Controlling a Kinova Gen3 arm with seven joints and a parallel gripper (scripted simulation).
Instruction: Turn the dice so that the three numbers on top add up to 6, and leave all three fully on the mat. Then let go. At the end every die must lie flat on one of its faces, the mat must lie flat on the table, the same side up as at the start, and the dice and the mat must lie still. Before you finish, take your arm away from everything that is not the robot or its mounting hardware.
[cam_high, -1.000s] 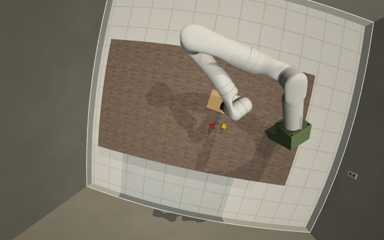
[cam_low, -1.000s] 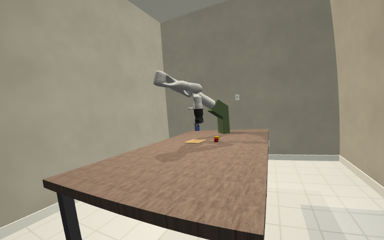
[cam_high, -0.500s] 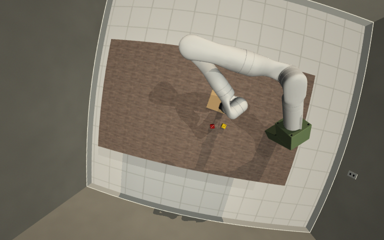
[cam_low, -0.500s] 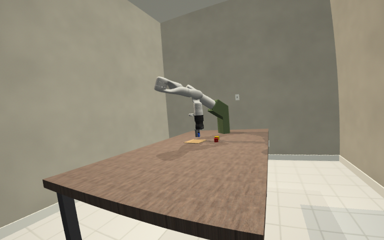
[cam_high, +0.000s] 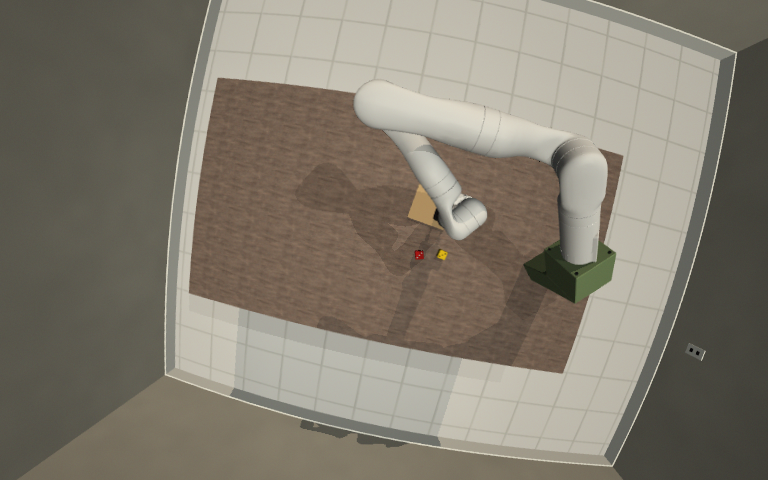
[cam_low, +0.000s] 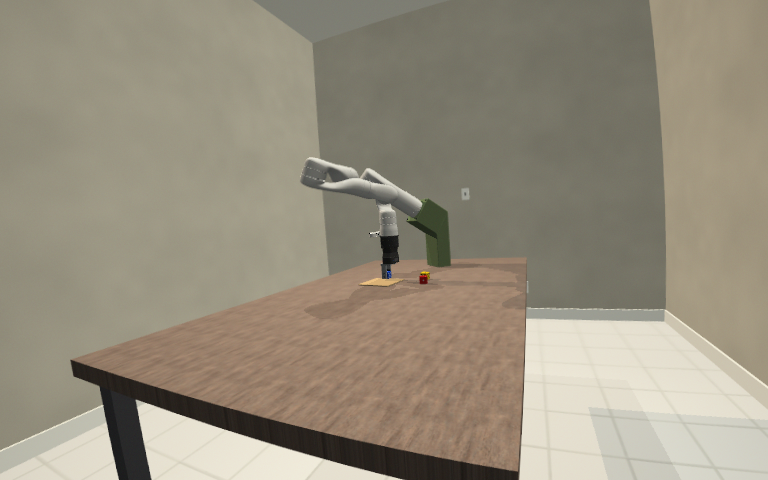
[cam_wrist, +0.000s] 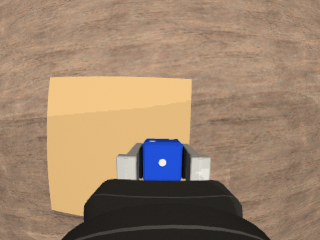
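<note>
The blue die is right at my hand. Round my hand: yellow die 16 cm to the left, 1 cm below; then tan mat 4 cm ahead, 3 cm below, 1 cm to the right; then red die 17 cm to the left, 9 cm ahead, 1 cm below.
</note>
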